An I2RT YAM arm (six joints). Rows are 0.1 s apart.
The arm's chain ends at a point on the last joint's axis. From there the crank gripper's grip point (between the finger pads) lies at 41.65 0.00 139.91 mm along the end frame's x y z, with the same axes.
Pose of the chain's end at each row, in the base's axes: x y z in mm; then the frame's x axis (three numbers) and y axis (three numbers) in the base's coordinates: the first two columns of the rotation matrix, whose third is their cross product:
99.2 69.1 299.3 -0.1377 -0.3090 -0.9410 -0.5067 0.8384 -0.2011
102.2 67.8 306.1 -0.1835 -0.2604 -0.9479 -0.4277 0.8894 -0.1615
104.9 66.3 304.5 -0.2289 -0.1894 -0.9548 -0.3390 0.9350 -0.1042
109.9 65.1 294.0 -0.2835 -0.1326 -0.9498 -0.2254 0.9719 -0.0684
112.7 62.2 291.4 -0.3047 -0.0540 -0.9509 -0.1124 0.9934 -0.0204
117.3 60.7 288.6 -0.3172 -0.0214 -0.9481 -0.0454 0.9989 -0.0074
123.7 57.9 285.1 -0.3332 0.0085 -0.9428 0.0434 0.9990 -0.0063
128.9 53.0 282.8 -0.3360 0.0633 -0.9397 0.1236 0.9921 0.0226
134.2 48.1 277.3 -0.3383 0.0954 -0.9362 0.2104 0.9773 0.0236
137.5 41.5 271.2 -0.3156 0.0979 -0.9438 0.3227 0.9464 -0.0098
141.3 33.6 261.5 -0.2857 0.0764 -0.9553 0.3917 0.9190 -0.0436
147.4 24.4 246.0 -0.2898 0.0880 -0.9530 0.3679 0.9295 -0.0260
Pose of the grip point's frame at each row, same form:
212.5 119.1 222.0 -0.1377 -0.3090 -0.9410 -0.5067 0.8384 -0.2011
218.4 109.5 228.2 -0.1835 -0.2604 -0.9479 -0.4277 0.8894 -0.1615
223.0 100.4 225.8 -0.2289 -0.1894 -0.9548 -0.3390 0.9350 -0.1042
228.5 86.8 211.7 -0.2835 -0.1326 -0.9498 -0.2254 0.9719 -0.0684
232.3 74.0 208.6 -0.3047 -0.0540 -0.9509 -0.1124 0.9934 -0.0204
236.6 65.5 204.6 -0.3172 -0.0214 -0.9481 -0.0454 0.9989 -0.0074
241.6 52.2 199.2 -0.3332 0.0085 -0.9428 0.0434 0.9990 -0.0063
245.5 40.4 195.9 -0.3360 0.0633 -0.9397 0.1236 0.9921 0.0226
248.4 25.6 189.2 -0.3383 0.0954 -0.9362 0.2104 0.9773 0.0236
249.2 2.5 185.7 -0.3156 0.0979 -0.9438 0.3227 0.9464 -0.0098
251.8 -17.3 180.8 -0.2857 0.0764 -0.9553 0.3917 0.9190 -0.0436
258.9 -22.0 164.1 -0.2898 0.0880 -0.9530 0.3679 0.9295 -0.0260

